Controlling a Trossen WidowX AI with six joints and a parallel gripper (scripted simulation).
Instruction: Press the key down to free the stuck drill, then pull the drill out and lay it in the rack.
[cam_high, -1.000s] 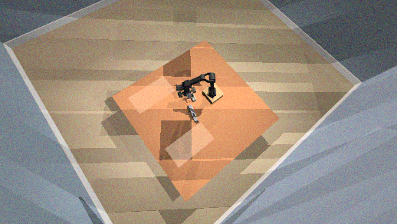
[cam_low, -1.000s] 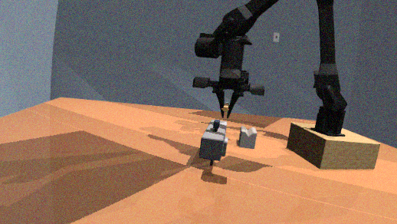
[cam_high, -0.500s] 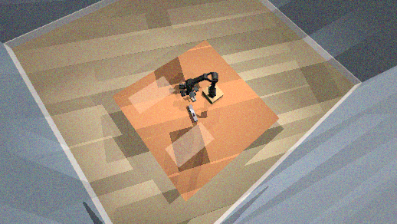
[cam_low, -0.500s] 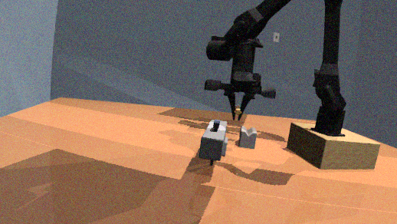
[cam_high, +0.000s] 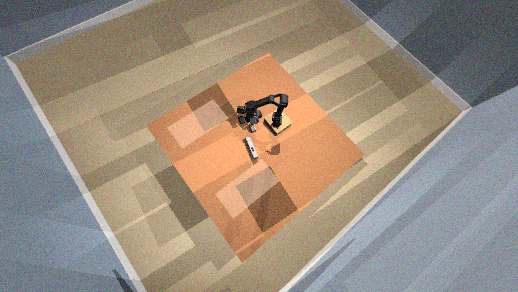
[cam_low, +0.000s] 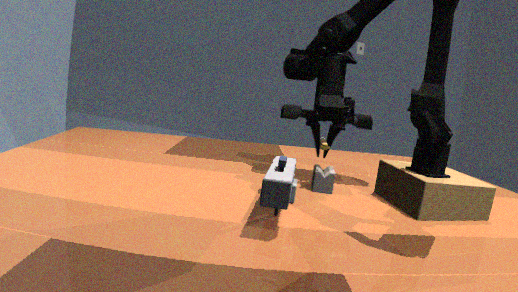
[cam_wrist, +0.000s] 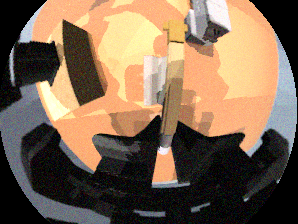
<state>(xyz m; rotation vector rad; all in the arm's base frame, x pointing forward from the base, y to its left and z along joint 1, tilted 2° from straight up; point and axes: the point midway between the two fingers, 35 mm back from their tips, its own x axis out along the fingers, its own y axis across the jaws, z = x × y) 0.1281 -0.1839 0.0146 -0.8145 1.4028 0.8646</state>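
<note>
The tan drill is 3 cm to the left of my gripper tip, 3 cm above it and 2 cm ahead of it. The rest, counted from my gripper tip: grey notched rack 4 cm to the left, 4 cm below, 2 cm ahead; dark blue key 18 cm to the left, 17 cm ahead.
</note>
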